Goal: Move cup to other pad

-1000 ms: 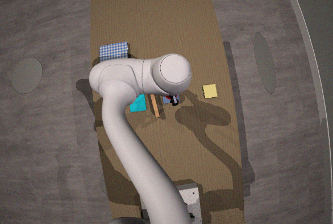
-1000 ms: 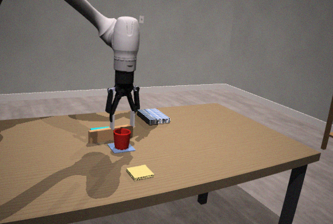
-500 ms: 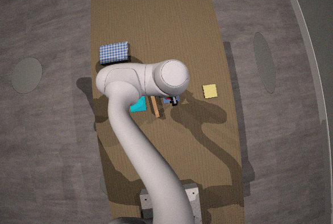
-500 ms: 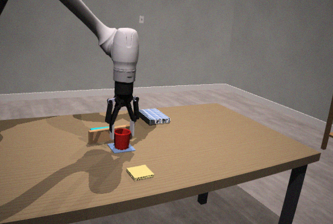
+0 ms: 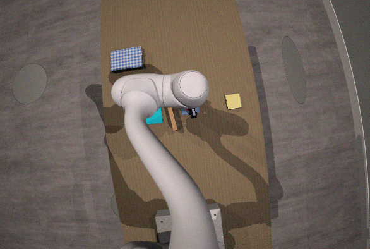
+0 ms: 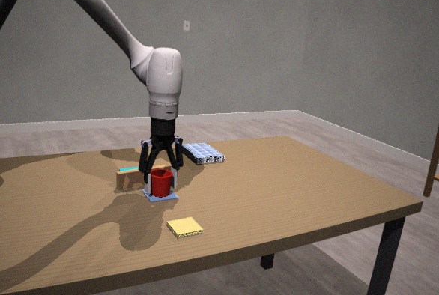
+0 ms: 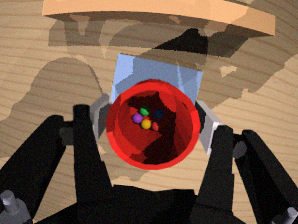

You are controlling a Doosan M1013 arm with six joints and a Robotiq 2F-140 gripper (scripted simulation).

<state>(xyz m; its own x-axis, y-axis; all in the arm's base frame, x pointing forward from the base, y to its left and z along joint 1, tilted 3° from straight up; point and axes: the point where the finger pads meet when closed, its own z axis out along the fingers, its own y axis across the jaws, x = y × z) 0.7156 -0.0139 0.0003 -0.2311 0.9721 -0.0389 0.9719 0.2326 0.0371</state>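
Now: hand 2 cm above the red cup. Round my hand: cyan pad 5 cm behind, 20 cm to the left, 5 cm below; then wooden rail 2 cm behind, 10 cm to the left, 3 cm below; then blue pad 5 cm below.
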